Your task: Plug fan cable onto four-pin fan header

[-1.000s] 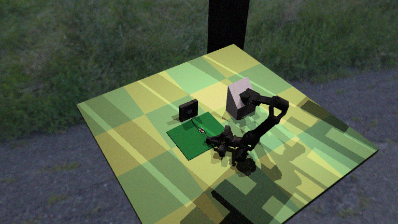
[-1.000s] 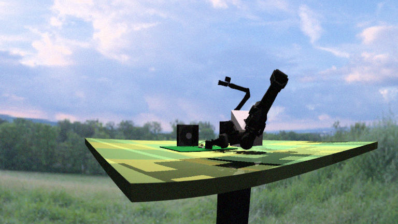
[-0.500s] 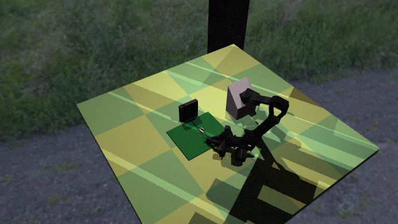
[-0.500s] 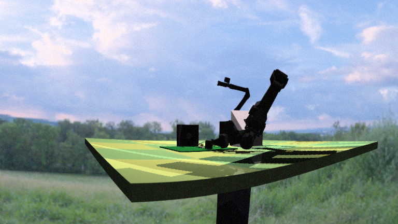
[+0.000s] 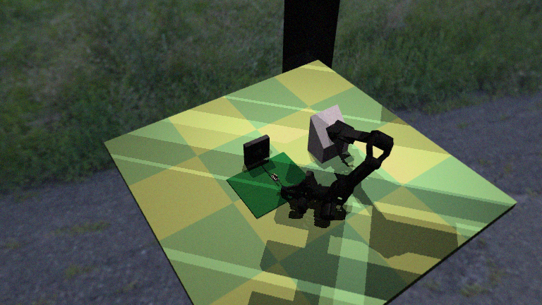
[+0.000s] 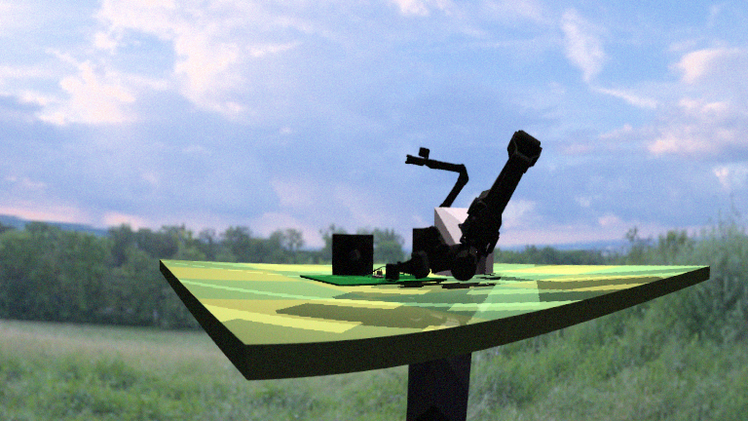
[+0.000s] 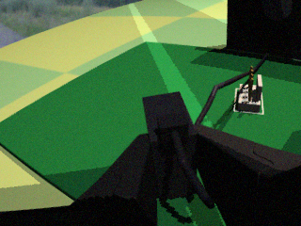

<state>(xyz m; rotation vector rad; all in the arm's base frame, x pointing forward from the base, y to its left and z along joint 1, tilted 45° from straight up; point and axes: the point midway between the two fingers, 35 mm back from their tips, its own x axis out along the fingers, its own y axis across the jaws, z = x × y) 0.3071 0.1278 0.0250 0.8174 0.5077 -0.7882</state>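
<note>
The black plug is 1 cm below my gripper tip. Round my gripper tip: green board 1 cm ahead, 9 cm to the right, 5 cm below; then black fan 2 cm behind, 23 cm to the right, 2 cm above.
</note>
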